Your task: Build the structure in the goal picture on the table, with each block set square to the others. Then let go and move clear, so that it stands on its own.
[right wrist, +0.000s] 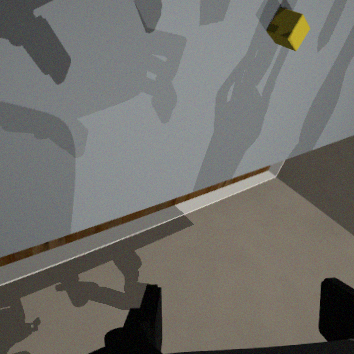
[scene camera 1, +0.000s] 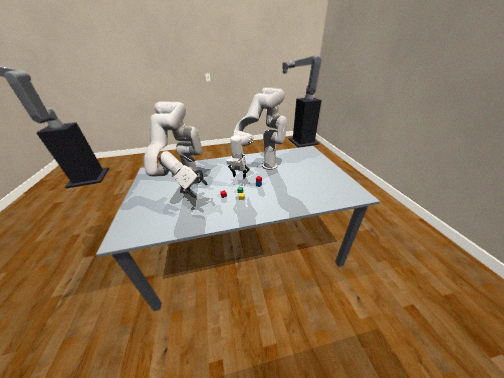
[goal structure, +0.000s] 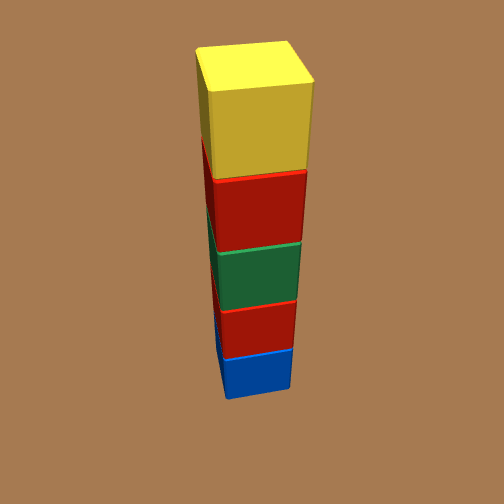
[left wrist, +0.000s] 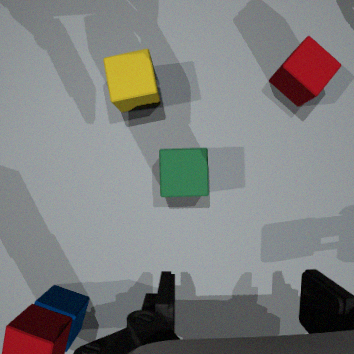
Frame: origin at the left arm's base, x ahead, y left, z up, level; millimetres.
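Where they show: left gripper, fingertip midpoint: [scene camera 1: 239,177] [left wrist: 238,296]; right gripper, fingertip midpoint: [right wrist: 242,309] [scene camera 1: 201,191]; left arm's base, origin of the base link: [scene camera 1: 269,165].
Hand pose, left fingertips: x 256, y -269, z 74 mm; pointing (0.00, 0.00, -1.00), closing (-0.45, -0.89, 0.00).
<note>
Things, the pixels of their top centre, and the offset from my left fingertips. Level surfaces: height alone.
- blue block, middle of its top: [left wrist: 49,327] [scene camera 1: 258,181] dx +14, dy +136, dz -41 mm
- green block, middle of its top: [left wrist: 183,172] [scene camera 1: 240,188] dx +74, dy -4, dz -41 mm
- yellow block, middle of its top: [left wrist: 129,73] [right wrist: 299,33] [scene camera 1: 241,194] dx +152, dy +0, dz -41 mm
- table, its level: dz -74 mm
A red block [scene camera 1: 259,178] [left wrist: 36,330] sits on top of a blue block [scene camera 1: 258,184] [left wrist: 64,302]. A green block [scene camera 1: 240,189] [left wrist: 184,172] lies on the table, with a yellow block [scene camera 1: 241,196] [left wrist: 132,77] [right wrist: 289,29] near it, apart. Another red block [scene camera 1: 223,194] [left wrist: 311,66] lies to the left in the scene view, turned against the green one. My left gripper [scene camera 1: 240,175] [left wrist: 238,296] is open and empty above the table, behind the green block in the scene view. My right gripper [scene camera 1: 198,189] [right wrist: 242,309] is open and empty, tilted, left of the loose red block.
The blocks lie near the middle of the table [scene camera 1: 320,195]. The left arm's base [scene camera 1: 270,159] stands behind the red and blue stack. Two grey arms on black pedestals [scene camera 1: 70,152] [scene camera 1: 306,120] stand beyond the table.
</note>
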